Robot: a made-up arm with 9 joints. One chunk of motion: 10 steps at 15 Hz.
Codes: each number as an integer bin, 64 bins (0 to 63) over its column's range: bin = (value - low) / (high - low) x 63, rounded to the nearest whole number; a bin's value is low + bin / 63 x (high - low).
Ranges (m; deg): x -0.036..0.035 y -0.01..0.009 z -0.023..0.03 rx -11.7..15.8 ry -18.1..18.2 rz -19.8..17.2
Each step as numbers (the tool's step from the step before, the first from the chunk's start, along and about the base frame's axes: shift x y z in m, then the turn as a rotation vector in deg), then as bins.
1 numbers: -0.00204 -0.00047 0.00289 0.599 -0.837 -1.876
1 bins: 30 32 31 28 30 31
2 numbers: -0.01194 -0.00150 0.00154 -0.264 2.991 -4.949
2 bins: 21 28 29 26 37 25
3 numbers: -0.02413 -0.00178 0.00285 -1.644 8.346 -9.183
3 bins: 11 27 31 23 46 18
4 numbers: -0.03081 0.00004 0.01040 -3.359 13.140 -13.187
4 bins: 5 33 40 19 54 11
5 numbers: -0.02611 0.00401 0.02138 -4.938 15.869 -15.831
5 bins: 9 46 53 15 59 7
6 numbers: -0.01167 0.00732 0.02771 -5.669 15.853 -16.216
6 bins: 22 57 60 14 59 6
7 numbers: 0.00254 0.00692 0.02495 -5.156 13.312 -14.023
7 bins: 34 56 57 15 55 10
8 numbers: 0.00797 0.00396 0.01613 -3.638 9.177 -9.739
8 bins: 39 46 47 18 47 17
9 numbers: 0.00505 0.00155 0.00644 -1.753 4.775 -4.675
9 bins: 36 38 35 23 40 26
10 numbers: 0.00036 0.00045 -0.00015 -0.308 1.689 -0.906
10 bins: 32 35 27 26 34 32
